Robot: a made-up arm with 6 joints. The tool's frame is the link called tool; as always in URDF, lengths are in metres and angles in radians.
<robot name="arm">
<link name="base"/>
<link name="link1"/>
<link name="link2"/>
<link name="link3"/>
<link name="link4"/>
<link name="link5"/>
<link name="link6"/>
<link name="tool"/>
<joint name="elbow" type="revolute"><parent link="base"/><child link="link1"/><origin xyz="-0.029 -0.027 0.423"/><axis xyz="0 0 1"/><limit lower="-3.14" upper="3.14" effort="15" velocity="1.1"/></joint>
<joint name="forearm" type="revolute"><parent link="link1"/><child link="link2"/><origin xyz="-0.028 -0.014 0.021" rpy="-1.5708 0 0"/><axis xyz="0 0 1"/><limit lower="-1.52" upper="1.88" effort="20" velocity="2.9"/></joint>
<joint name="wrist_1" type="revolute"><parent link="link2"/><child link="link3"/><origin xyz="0.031 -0.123 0.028"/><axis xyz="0 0 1"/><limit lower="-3.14" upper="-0.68" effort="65" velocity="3.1"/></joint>
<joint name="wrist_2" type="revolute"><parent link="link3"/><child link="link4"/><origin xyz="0.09 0.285 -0.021" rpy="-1.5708 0 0"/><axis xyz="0 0 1"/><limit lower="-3.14" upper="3.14" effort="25" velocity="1.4"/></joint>
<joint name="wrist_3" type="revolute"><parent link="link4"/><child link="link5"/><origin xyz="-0.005 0.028 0.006" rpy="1.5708 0 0"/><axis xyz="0 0 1"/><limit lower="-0.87" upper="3.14" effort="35" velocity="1"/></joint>
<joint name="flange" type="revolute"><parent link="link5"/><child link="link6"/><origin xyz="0.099 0.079 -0.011" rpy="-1.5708 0 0"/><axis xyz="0 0 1"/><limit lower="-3.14" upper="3.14" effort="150" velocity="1.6"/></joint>
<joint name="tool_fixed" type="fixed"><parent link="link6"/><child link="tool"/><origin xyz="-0.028 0.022 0.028" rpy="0 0 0"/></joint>
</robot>
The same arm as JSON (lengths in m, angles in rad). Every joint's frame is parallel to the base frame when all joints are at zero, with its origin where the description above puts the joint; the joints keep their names.
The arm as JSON. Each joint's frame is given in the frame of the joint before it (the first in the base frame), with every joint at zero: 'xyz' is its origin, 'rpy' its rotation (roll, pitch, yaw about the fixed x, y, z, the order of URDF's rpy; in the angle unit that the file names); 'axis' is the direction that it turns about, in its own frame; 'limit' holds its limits. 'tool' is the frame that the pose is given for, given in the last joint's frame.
{"units": {"length": "m", "angle": "rad"}, "joints": [{"name": "elbow", "type": "revolute", "origin": {"xyz": [-0.029, -0.027, 0.423], "rpy": [0.0, 0.0, 0.0]}, "axis": [0.0, 0.0, 1.0], "limit": {"lower": -3.14, "upper": 3.14}}, {"name": "forearm", "type": "revolute", "origin": {"xyz": [-0.028, -0.014, 0.021], "rpy": [0.0, 0.0, 0.0]}, "axis": [0.0, 1.0, 0.0], "limit": {"lower": -1.52, "upper": 1.88}}, {"name": "wrist_1", "type": "revolute", "origin": {"xyz": [0.031, 0.028, 0.123], "rpy": [0.0, 0.0, 0.0]}, "axis": [0.0, 1.0, 0.0], "limit": {"lower": -3.14, "upper": -0.68}}, {"name": "wrist_2", "type": "revolute", "origin": {"xyz": [0.09, -0.021, -0.285], "rpy": [0.0, 0.0, 0.0]}, "axis": [0.0, 0.0, -1.0], "limit": {"lower": -3.14, "upper": 3.14}}, {"name": "wrist_3", "type": "revolute", "origin": {"xyz": [-0.005, -0.028, -0.006], "rpy": [0.0, 0.0, 0.0]}, "axis": [0.0, 1.0, 0.0], "limit": {"lower": -0.87, "upper": 3.14}}, {"name": "flange", "type": "revolute", "origin": {"xyz": [0.099, -0.011, -0.079], "rpy": [0.0, 0.0, 0.0]}, "axis": [0.0, 0.0, -1.0], "limit": {"lower": -3.14, "upper": 3.14}}], "tool": {"origin": {"xyz": [-0.028, -0.022, -0.028], "rpy": [3.1416, 0.0, 0.0]}}}
